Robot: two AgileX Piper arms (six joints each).
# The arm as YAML. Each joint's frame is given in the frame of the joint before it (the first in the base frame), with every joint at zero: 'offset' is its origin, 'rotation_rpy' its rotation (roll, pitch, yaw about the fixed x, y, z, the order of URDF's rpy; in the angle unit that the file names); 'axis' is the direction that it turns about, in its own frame. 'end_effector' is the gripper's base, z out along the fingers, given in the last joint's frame.
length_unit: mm
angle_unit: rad
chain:
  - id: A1
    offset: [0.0, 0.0, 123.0]
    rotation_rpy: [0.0, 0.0, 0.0]
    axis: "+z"
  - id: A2
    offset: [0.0, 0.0, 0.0]
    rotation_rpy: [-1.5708, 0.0, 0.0]
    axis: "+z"
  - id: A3
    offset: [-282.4, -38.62, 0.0]
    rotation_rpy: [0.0, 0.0, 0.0]
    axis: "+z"
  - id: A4
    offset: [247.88, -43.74, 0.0]
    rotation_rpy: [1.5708, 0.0, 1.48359]
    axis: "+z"
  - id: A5
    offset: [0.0, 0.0, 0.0]
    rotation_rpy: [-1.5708, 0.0, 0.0]
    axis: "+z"
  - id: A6
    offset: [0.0, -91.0, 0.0]
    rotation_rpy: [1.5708, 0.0, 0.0]
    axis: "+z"
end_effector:
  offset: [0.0, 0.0, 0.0]
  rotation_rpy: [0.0, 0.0, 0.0]
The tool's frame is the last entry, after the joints.
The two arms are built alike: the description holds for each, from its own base.
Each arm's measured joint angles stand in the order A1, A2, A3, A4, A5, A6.
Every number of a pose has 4 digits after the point.
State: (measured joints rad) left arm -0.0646 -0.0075 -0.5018 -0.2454 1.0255 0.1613; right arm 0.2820 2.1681 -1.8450 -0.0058 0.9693 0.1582
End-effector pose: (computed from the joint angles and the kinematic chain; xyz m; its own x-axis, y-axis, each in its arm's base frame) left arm -0.0074 -0.0185 0.2826 -0.3944 0.0570 -0.9172 0.2656 0.9625 -0.0544; right arm 0.4537 0.1310 0.2126 -0.9290 -0.1085 -0.3539 -0.1349 0.9896 0.0507
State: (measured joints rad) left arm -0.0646 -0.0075 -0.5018 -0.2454 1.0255 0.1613; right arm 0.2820 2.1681 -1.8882 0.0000 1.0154 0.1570
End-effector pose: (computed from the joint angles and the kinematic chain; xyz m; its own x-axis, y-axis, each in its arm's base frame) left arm -0.0074 -0.0185 0.2826 -0.3944 0.0570 -0.9172 0.2656 0.9625 -0.0544; right arm 0.4547 0.1317 0.2233 -0.9305 -0.1068 -0.3504 -0.1344 0.9894 0.0555
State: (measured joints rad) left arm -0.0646 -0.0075 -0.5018 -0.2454 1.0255 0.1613; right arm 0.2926 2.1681 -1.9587 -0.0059 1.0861 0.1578
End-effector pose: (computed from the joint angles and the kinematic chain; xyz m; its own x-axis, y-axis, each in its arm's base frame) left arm -0.0074 -0.0185 0.2826 -0.3944 0.0570 -0.9172 0.2656 0.9625 -0.0544; right arm 0.4546 0.1364 0.2410 -0.9288 -0.1185 -0.3511 -0.1450 0.9882 0.0499
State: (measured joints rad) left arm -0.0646 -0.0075 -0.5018 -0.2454 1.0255 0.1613; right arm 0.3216 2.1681 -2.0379 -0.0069 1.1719 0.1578
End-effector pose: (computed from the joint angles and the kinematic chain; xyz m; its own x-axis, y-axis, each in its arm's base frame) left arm -0.0074 -0.0185 0.2826 -0.3944 0.0570 -0.9172 0.2656 0.9625 -0.0544; right arm 0.4498 0.1493 0.2607 -0.9271 -0.1460 -0.3452 -0.1728 0.9838 0.0479
